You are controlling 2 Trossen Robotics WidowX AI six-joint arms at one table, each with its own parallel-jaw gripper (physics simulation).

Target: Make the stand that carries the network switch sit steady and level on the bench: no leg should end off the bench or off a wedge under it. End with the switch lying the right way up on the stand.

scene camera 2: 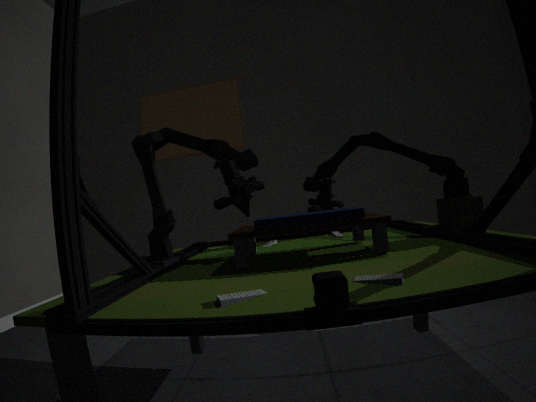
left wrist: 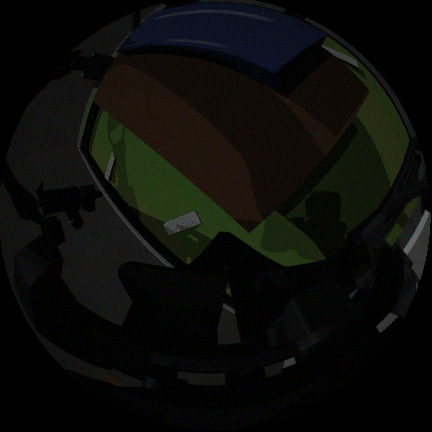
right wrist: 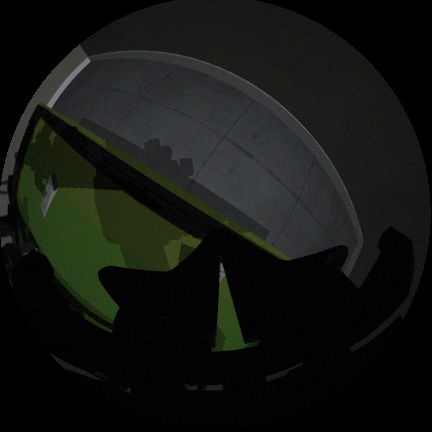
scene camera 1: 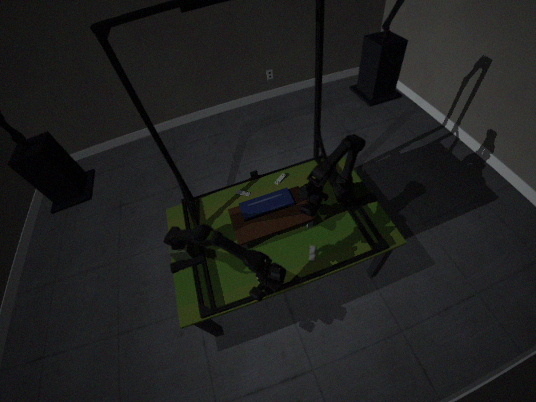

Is my right gripper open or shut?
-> Shut.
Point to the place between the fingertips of my right gripper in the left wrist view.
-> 101, 193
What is my left gripper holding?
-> Nothing.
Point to a blue network switch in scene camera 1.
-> At 263, 205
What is my right gripper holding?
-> Nothing.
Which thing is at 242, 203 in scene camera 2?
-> My left gripper.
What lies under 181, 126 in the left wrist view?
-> A brown stand.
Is my left gripper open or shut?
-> Shut.
